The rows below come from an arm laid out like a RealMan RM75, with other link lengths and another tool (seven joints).
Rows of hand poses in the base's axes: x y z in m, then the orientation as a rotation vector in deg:
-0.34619, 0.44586, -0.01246, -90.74, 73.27, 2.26
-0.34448, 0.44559, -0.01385, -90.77, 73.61, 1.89
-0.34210, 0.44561, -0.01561, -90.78, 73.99, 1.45
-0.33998, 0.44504, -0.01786, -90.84, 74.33, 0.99
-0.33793, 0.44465, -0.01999, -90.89, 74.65, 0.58
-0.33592, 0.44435, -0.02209, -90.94, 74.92, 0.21
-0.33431, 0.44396, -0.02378, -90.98, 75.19, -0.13
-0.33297, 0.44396, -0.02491, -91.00, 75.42, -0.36
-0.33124, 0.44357, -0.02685, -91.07, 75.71, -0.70
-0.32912, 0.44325, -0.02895, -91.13, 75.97, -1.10
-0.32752, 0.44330, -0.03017, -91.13, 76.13, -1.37
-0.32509, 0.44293, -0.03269, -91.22, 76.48, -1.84
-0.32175, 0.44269, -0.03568, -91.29, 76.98, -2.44
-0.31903, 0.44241, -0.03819, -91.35, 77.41, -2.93
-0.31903, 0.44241, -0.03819, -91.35, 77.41, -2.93
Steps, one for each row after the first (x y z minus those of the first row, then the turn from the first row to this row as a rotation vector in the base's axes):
0.00171, -0.00027, -0.00139, -0.28, 0.03, -0.33
0.00409, -0.00025, -0.00315, -0.60, 0.03, -0.73
0.00621, -0.00082, -0.00540, -0.94, 0.02, -1.09
0.00826, -0.00121, -0.00753, -1.26, 0.02, -1.42
0.01027, -0.00151, -0.00963, -1.54, 0.00, -1.70
0.01188, -0.00190, -0.01132, -1.80, 0.01, -1.98
0.01322, -0.00190, -0.01245, -1.98, 0.04, -2.20
0.01495, -0.00229, -0.01439, -2.27, 0.06, -2.47
0.01707, -0.00261, -0.01649, -2.58, 0.03, -2.76
0.01867, -0.00256, -0.01771, -2.74, -0.01, -2.96
0.02110, -0.00293, -0.02023, -3.13, -0.01, -3.31
0.02444, -0.00317, -0.02322, -3.60, 0.02, -3.81
0.02716, -0.00345, -0.02573, -3.99, 0.06, -4.22
0.02716, -0.00345, -0.02573, -3.99, 0.06, -4.22

